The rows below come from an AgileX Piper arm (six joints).
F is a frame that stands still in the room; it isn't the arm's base.
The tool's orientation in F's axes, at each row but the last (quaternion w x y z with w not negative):
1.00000, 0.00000, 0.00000, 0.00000
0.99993, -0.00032, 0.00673, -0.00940
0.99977, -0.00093, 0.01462, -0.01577
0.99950, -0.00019, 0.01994, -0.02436
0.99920, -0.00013, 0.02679, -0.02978
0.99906, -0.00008, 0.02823, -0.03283
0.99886, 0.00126, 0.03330, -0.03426
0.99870, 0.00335, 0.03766, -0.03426
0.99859, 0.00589, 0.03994, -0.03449
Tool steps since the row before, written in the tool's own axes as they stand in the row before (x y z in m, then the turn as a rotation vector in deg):
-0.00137, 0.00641, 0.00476, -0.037, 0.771, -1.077
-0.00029, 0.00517, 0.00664, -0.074, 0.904, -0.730
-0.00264, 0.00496, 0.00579, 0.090, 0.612, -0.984
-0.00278, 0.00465, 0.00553, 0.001, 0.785, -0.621
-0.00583, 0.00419, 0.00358, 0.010, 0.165, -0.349
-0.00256, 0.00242, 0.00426, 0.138, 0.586, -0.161
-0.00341, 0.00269, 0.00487, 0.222, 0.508, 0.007
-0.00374, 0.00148, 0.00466, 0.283, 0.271, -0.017
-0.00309, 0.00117, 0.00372, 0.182, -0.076, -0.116
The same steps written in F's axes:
-0.00137, 0.00641, 0.00476, -0.037, 0.771, -1.077
-0.00010, 0.00518, 0.00664, -0.067, 0.905, -0.730
-0.00231, 0.00505, 0.00585, 0.080, 0.607, -0.988
-0.00233, 0.00478, 0.00563, 0.014, 0.784, -0.622
-0.00537, 0.00452, 0.00388, 0.001, 0.165, -0.349
-0.00215, 0.00258, 0.00439, 0.167, 0.576, -0.170
-0.00289, 0.00289, 0.00509, 0.256, 0.492, -0.008
-0.00327, 0.00169, 0.00493, 0.299, 0.251, -0.037
-0.00270, 0.00132, 0.00397, 0.167, -0.087, -0.131

